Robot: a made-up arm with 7 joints. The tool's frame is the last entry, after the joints.
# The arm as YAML. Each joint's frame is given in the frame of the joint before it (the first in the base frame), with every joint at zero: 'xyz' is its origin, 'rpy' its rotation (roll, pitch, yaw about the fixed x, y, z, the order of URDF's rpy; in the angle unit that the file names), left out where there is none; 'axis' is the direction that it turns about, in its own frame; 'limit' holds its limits. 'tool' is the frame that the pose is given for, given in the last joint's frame.
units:
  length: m
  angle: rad
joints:
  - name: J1
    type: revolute
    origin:
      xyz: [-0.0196, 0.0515, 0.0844]
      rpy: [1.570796, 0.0, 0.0]
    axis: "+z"
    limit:
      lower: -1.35
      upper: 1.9
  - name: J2
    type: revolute
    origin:
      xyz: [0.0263, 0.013, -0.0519]
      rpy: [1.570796, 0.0, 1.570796]
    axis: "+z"
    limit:
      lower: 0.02
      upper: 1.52
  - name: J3
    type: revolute
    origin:
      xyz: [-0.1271, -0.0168, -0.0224]
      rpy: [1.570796, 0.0, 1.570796]
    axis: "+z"
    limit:
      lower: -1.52
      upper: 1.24
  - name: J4
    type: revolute
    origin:
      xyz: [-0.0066, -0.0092, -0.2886]
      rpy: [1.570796, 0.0, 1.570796]
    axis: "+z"
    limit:
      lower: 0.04
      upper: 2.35
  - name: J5
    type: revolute
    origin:
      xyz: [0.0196, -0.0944, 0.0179]
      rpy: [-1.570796, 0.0, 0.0]
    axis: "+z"
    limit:
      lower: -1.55
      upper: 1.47
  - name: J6
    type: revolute
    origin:
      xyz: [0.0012, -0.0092, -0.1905]
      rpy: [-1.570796, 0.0, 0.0]
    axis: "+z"
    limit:
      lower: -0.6
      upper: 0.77
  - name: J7
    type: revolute
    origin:
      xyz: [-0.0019, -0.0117, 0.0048]
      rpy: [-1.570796, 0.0, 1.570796]
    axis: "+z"
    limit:
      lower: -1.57
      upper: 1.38
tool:
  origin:
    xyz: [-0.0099, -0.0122, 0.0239]
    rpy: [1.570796, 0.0, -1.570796]
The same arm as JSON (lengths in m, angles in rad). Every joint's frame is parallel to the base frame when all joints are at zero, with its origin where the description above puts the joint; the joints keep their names.
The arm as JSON. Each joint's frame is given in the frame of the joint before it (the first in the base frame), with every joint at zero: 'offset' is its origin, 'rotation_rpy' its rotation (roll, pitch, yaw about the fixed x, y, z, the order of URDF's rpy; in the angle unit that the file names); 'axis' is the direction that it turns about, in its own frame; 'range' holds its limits. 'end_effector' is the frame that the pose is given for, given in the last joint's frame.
{"length_unit": "m", "angle_unit": "rad", "chain": [{"id": "J1", "offset": [-0.0196, 0.0515, 0.0844], "rotation_rpy": [0.0, 0.0, 0.0], "axis": "-y", "range": [-1.35, 1.9]}, {"id": "J2", "offset": [0.0263, 0.0519, 0.013], "rotation_rpy": [0.0, 0.0, 0.0], "axis": "+x", "range": [0.02, 1.52]}, {"id": "J3", "offset": [-0.0224, 0.0168, -0.1271], "rotation_rpy": [0.0, 0.0, 0.0], "axis": "+z", "range": [-1.52, 1.24]}, {"id": "J4", "offset": [-0.0092, 0.0066, -0.2886], "rotation_rpy": [0.0, 0.0, 0.0], "axis": "-y", "range": [0.04, 2.35]}, {"id": "J5", "offset": [0.0196, -0.0179, -0.0944], "rotation_rpy": [0.0, 0.0, 0.0], "axis": "+z", "range": [-1.55, 1.47]}, {"id": "J6", "offset": [0.0012, -0.0092, -0.1905], "rotation_rpy": [0.0, 0.0, 0.0], "axis": "+y", "range": [-0.6, 0.77]}, {"id": "J7", "offset": [-0.0019, 0.0048, 0.0117], "rotation_rpy": [0.0, 0.0, 0.0], "axis": "-x", "range": [-1.57, 1.38]}], "end_effector": {"offset": [-0.0239, 0.0122, 0.0099], "rotation_rpy": [0.0, 0.0, 1.5708]}}
